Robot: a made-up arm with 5 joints.
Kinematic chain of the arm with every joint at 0, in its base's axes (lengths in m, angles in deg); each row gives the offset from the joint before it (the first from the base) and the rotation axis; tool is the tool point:
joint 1: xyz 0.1 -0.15 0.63 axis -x
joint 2: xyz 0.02 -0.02 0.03 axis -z
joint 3: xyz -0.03 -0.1 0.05 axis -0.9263 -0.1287 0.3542
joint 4: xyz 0 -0.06 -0.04 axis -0.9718 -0.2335 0.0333
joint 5: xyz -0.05 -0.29 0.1 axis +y
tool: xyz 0.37 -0.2 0
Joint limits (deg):
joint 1: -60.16..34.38
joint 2: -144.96..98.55
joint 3: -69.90..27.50
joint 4: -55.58..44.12
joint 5: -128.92..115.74
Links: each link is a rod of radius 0.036 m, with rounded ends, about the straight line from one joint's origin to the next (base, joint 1, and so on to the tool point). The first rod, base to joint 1, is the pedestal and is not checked.
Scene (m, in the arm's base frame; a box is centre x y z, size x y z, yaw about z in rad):
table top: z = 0
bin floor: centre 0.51 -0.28 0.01 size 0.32 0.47 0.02 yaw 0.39
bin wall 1: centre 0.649 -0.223 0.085 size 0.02 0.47 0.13 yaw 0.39
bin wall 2: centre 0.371 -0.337 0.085 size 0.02 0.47 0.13 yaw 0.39
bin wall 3: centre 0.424 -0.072 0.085 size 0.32 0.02 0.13 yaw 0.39
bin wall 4: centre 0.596 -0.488 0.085 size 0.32 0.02 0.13 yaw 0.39
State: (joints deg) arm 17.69 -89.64 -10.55 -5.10 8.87
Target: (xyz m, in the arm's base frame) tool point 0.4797 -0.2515 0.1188
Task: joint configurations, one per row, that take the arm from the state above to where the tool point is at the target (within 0.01 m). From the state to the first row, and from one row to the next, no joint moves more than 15 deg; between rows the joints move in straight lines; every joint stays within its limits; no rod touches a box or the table.
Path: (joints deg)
1: 26.04 -85.08 -18.72 -14.59 14.89
2: 34.38 -80.53 -26.88 -24.08 20.92
3: 34.38 -92.18 -32.54 -29.56 10.54
4: 34.38 -103.82 -38.21 -35.03 0.16

